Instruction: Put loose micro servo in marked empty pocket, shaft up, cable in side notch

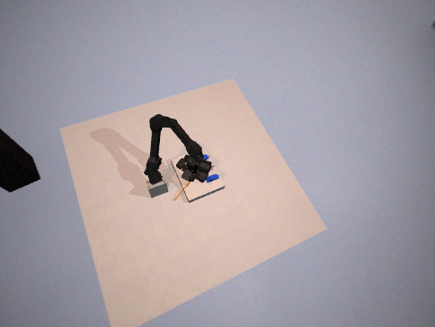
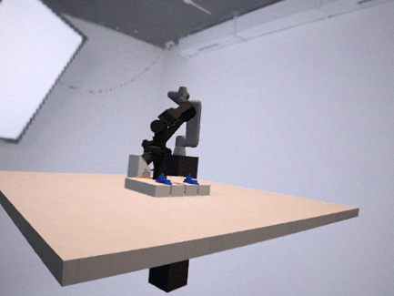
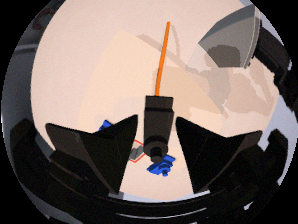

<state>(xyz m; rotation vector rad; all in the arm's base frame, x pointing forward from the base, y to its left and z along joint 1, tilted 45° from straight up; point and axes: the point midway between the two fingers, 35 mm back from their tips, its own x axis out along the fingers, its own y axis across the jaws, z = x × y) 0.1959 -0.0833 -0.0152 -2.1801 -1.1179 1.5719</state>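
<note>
The deck lies 1 cm ahead of my gripper tip, 3 cm to the left of it and 7 cm below it.
</note>
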